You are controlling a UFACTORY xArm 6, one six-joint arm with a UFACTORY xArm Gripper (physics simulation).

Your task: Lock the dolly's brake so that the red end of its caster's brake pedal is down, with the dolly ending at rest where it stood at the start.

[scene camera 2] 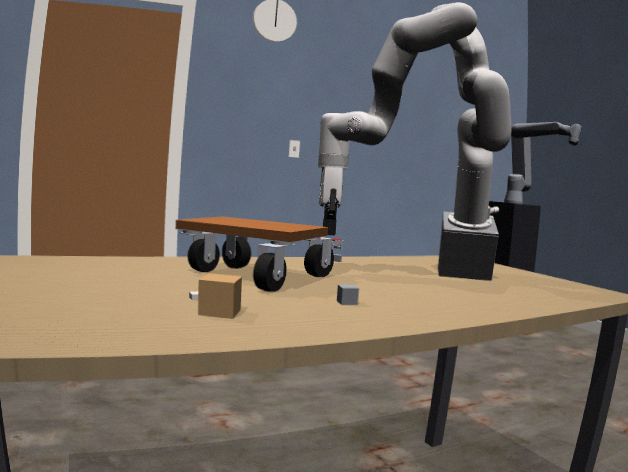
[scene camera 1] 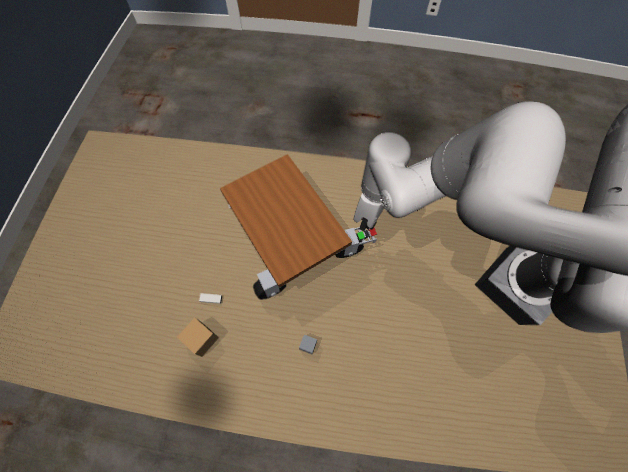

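Pixels of known places: gripper, fingertip midpoint: (scene camera 2: 328, 234) (scene camera 1: 368, 224); arm's base, origin of the base link: (scene camera 2: 469, 222) (scene camera 1: 535, 277).
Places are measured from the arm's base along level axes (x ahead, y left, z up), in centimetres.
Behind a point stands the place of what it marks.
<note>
The dolly (scene camera 1: 286, 218) {x 58.6, y -6.4, z -2.9 cm} (scene camera 2: 251, 226) {x 62.2, y 0.1, z -2.9 cm} has a reddish-brown wooden deck and stands upright on black-wheeled casters. The caster with the brake (scene camera 1: 350, 249) {x 42.1, y -3.5, z -8.6 cm} (scene camera 2: 318, 260) {x 44.2, y -3.1, z -10.9 cm} is at its corner nearest the robot base. Its brake pedal has a green end (scene camera 1: 360, 235) {x 40.2, y -6.8, z -6.6 cm} beside the deck and a red end (scene camera 1: 373, 231) {x 37.1, y -8.3, z -6.4 cm} (scene camera 2: 336, 239) {x 37.2, y -8.0, z -6.4 cm} on the outer side. My gripper (scene camera 1: 364, 224) {x 38.7, y -9.4, z -5.4 cm} (scene camera 2: 329, 231) {x 38.7, y -9.4, z -5.4 cm} is shut and empty, pointing down at the pedal. Its fingertips are very close to the pedal; contact and the pedal's exact tilt cannot be told. In scene camera 2 the deck's corner hides part of the pedal.
An orange-brown block (scene camera 1: 196, 335) {x 74.2, y 23.7, z -9.3 cm} (scene camera 2: 218, 296) {x 75.7, y 26.6, z -11.8 cm}, a small white block (scene camera 1: 210, 298) {x 75.1, y 13.6, z -14.2 cm} (scene camera 2: 193, 295) {x 77.5, y 14.8, z -14.5 cm} and a small grey cube (scene camera 1: 308, 344) {x 48.5, y 20.7, z -12.0 cm} (scene camera 2: 347, 294) {x 49.5, y 22.0, z -13.3 cm} lie on the table (scene camera 1: 126, 243) {x 103.6, y 2.6, z -15.3 cm} (scene camera 2: 406, 314) {x 41.8, y 31.2, z -15.3 cm}. The robot's base block (scene camera 1: 500, 291) {x 6.7, y 3.3, z -3.5 cm} (scene camera 2: 466, 253) {x 3.8, y 4.0, z -8.2 cm} stands to the right of the dolly.
</note>
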